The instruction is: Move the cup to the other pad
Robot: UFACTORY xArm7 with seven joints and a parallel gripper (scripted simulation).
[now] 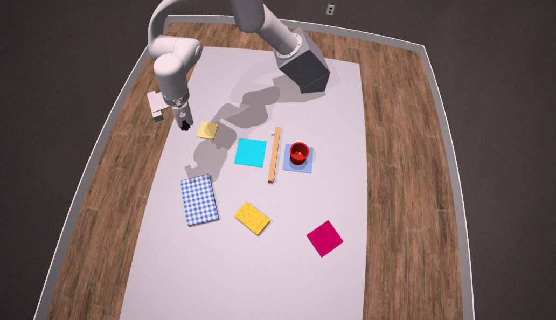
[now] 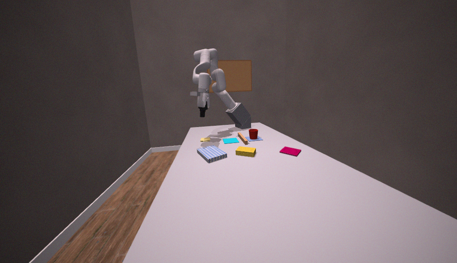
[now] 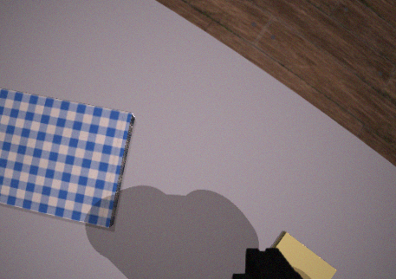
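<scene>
My gripper is now 5 cm short of the red cup, 39 cm to the right of it and 21 cm above it. Also, from my hand: wooden rail (3 cm ahead, 30 cm to the left, 23 cm below); then cyan pad (1 cm ahead, 21 cm to the left, 24 cm below); then yellow sponge (28 cm ahead, 20 cm to the left, 22 cm below).
</scene>
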